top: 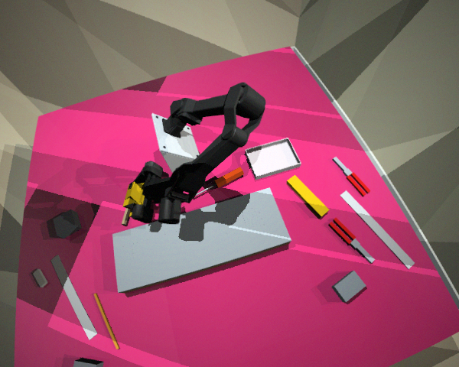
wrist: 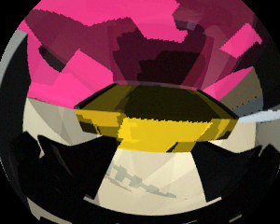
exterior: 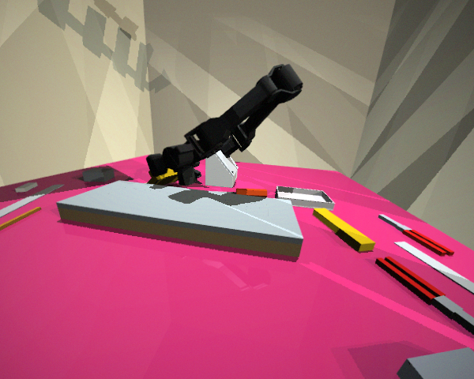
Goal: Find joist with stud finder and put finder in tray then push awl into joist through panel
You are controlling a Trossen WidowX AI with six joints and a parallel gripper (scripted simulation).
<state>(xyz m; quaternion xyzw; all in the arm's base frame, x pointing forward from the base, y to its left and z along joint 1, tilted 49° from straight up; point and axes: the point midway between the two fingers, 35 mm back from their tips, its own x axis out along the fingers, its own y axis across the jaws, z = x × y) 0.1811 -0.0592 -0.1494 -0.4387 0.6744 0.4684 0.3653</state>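
The yellow stud finder is 1 cm behind my gripper tip, 1 cm to the left of it and 1 cm below it. The rest, counted from my gripper tip: pencil (35 cm ahead, 15 cm to the right, 6 cm below); then white eraser (17 cm ahead, 37 cm to the right, 6 cm below); then awl (3 cm to the right, 6 cm below).
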